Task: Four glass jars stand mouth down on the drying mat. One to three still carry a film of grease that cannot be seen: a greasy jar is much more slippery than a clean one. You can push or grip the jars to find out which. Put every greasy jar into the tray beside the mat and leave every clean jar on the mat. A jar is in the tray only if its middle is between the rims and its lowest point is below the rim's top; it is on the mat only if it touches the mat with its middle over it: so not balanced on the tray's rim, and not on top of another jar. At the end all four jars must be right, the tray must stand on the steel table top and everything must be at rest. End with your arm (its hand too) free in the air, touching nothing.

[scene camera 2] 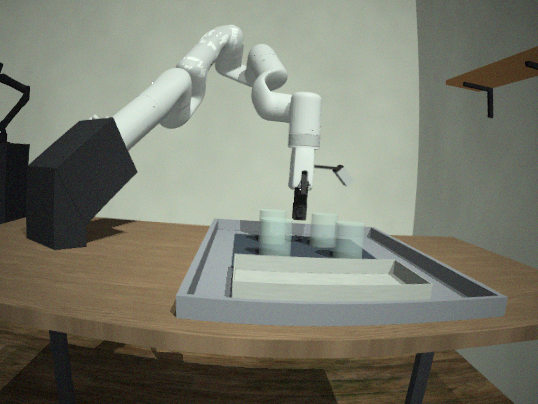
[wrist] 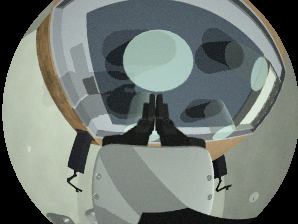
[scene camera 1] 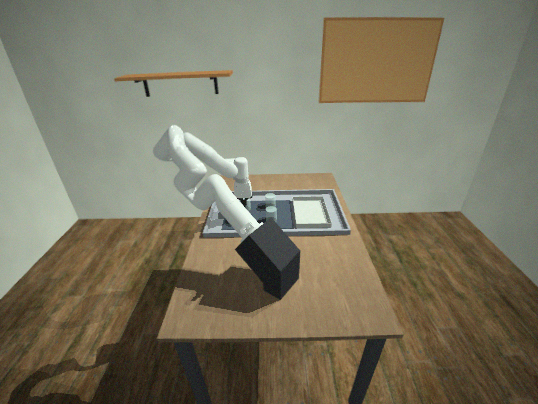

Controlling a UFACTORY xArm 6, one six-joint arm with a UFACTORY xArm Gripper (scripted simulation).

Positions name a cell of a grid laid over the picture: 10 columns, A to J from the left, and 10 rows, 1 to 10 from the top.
Labels:
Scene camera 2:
my gripper: F6
jar: F6
jar: F6
jar: G6
tray: F7
drying mat: F7
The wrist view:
my gripper: F5
jar: F3
jar: H6
jar: I4
tray: I6
drying mat: H4
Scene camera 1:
tray: F6
drying mat: F6

